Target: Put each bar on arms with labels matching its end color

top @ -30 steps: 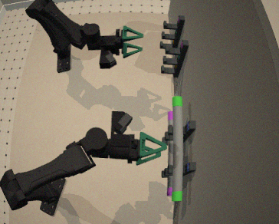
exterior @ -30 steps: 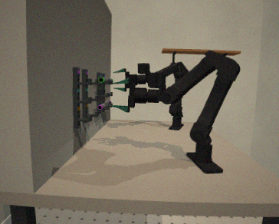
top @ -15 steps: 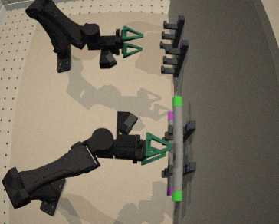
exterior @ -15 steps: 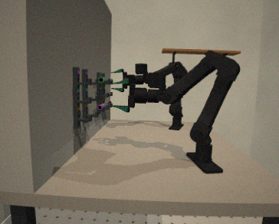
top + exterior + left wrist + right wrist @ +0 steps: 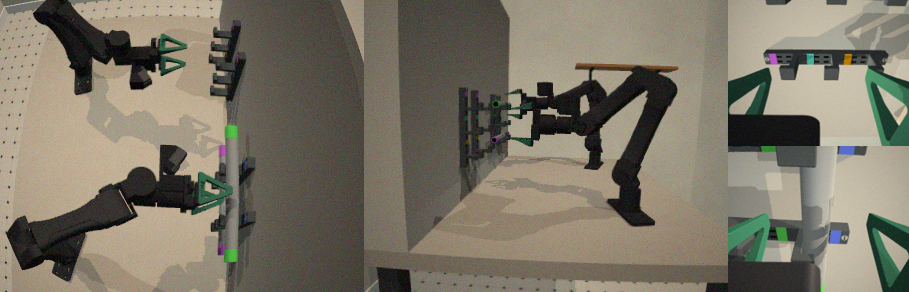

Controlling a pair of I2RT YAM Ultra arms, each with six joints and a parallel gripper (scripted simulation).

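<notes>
Now: right hand 20 mm short of the green-ended bar. The rest, counted from my right hand: magenta-ended bar: 20 mm ahead, 10 mm to the left, 160 mm below; then dark wall: 130 mm ahead, 200 mm to the left, 100 mm above.
</notes>
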